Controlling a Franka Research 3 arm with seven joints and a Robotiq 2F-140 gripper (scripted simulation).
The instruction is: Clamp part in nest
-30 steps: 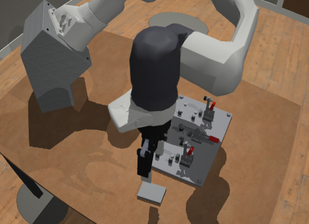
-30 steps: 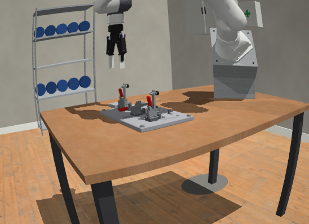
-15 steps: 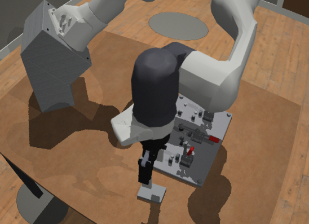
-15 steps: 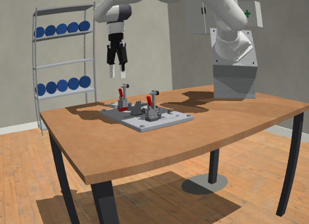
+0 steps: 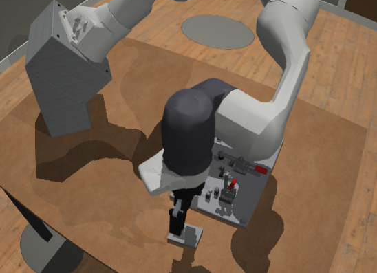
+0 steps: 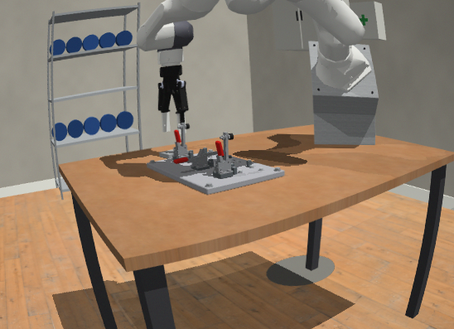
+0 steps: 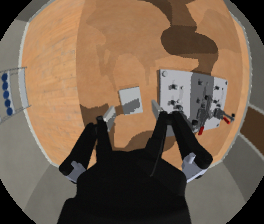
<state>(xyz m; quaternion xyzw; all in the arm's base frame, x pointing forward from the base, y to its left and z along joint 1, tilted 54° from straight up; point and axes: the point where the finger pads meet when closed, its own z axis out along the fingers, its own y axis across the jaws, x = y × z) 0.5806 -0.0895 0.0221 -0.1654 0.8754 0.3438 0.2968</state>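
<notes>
The flat grey block is 10 cm below my hand. From my hand the other things lie so: toggle clamp 6 cm behind, 25 cm to the left, 6 cm below; then grey fixture plate 9 cm behind, 24 cm to the left, 10 cm below.
</notes>
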